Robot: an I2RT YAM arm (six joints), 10 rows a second.
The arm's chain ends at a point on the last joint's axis. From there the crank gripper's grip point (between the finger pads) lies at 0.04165 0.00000 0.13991 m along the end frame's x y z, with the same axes.
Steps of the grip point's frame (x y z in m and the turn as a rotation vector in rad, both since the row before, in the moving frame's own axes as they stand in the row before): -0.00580 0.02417 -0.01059 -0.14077 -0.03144 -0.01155; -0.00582 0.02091 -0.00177 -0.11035 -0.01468 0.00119; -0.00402 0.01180 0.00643 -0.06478 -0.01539 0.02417; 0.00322 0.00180 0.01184 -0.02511 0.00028 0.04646; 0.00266 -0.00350 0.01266 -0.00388 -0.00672 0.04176; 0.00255 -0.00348 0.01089 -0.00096 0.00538 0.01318; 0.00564 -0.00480 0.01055 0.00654 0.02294 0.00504; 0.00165 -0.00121 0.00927 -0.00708 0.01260 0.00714; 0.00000 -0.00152 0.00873 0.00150 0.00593 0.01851; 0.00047 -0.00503 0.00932 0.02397 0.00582 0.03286
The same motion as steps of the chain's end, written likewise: -0.00151 0.00491 -0.01048 -0.14077 -0.03144 -0.01155; -0.00376 0.00542 -0.00151 -0.11035 -0.01468 0.00119; -0.00174 0.00174 0.00613 -0.06478 -0.01539 0.02417; 0.00331 -0.00365 0.01192 -0.02511 0.00028 0.04646; 0.00365 -0.00576 0.01239 -0.00388 -0.00672 0.04176; 0.00180 -0.00417 0.01112 -0.00096 0.00538 0.01318; 0.00244 -0.00411 0.01154 0.00654 0.02294 0.00504; -0.00010 -0.00250 0.00981 -0.00708 0.01260 0.00714; -0.00082 -0.00209 0.00898 0.00150 0.00593 0.01851; -0.00038 -0.00306 0.00959 0.02397 0.00582 0.03286
